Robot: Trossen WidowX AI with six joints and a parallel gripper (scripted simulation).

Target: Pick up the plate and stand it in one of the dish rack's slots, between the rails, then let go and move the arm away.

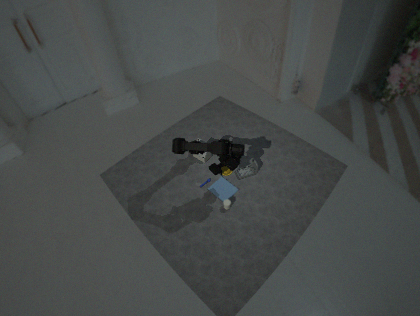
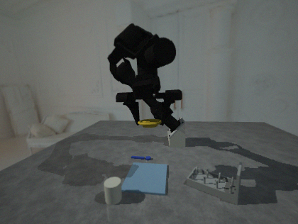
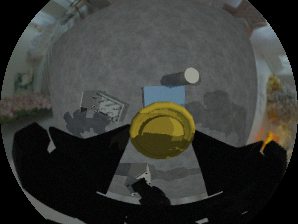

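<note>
Right now the grey dish rack is 20 mm ahead of my gripper tip, 180 mm to the left of it and 160 mm below it. The rest, counted from my gripper tip: cream cup (80 mm ahead, 100 mm to the right, 160 mm below); then plate (10 mm above).
</note>
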